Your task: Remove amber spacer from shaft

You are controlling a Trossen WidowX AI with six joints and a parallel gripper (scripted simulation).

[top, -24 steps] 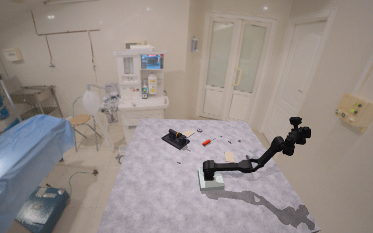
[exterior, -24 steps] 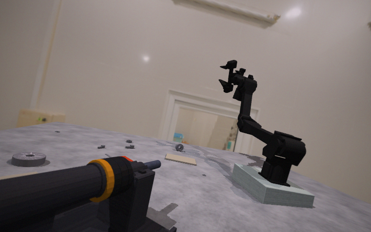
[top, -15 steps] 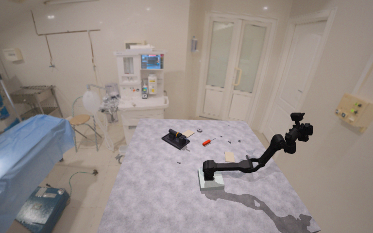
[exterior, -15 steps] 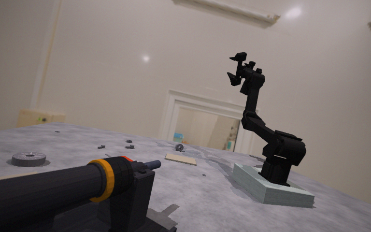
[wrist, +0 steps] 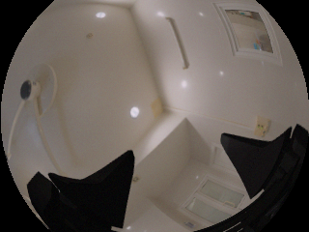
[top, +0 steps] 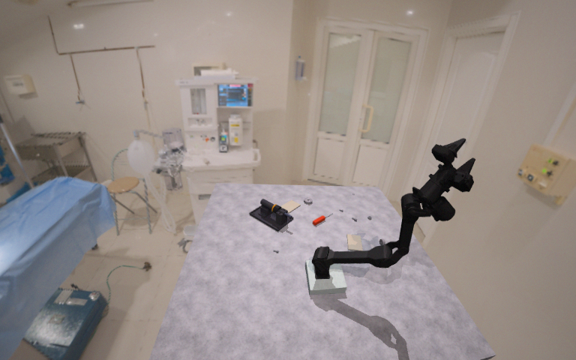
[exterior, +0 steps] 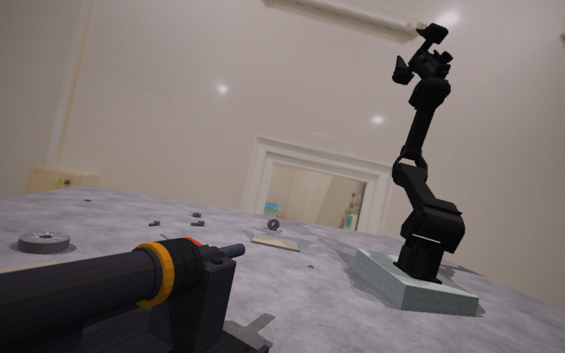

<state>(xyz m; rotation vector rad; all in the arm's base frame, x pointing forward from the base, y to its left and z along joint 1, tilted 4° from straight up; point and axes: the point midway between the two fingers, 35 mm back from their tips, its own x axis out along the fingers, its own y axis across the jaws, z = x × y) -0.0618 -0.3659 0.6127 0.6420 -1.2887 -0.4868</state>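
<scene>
The shaft lies 49 cm ahead of my gripper tip, 55 cm to the left of it and 62 cm below it. Round my gripper tip: red-handled tool 53 cm ahead, 28 cm to the left, 69 cm below; then amber spacer 52 cm ahead, 58 cm to the left, 62 cm below; then grey ring 72 cm ahead, 36 cm to the left, 69 cm below.
</scene>
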